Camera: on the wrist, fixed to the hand. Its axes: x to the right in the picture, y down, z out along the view.
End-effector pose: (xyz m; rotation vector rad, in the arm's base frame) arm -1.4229 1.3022 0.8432 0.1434 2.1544 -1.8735
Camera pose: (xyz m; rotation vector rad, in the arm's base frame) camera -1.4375 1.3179 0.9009 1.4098 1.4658 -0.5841
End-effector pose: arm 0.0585 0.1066 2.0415 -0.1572 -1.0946 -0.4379
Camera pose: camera 0.0536 0.0484 2.0221 -1.1280 -0.4599 0.7373
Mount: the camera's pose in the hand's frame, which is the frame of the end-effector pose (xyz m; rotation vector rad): -0.0036 -0.0564 -0.0244 -0.3440 0.1863 1.5291
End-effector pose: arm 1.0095 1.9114 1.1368 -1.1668 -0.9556 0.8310
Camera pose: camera 1.0332 1.8878 1.1885 -2.2330 0.1565 1.7050
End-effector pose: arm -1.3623 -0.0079 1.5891 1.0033 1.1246 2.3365
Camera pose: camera -1.3768 0.0120 1.5327 -1.0692 0.1921 -1.9977
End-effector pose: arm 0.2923 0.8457 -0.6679 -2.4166 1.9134 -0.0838
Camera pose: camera 0.3443 0.8618 -0.6391 0.3697 -2.8474 -0.0903
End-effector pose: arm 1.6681 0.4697 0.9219 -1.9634 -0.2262 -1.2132
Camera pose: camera 1.6203 0.4908 0.9545 -1.5240 1.3993 -0.3430
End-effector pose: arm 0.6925 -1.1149 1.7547 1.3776 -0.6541 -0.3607
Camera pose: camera 0.7125 -1.1036 1.6976 0.3048 -1.2098 0.8343
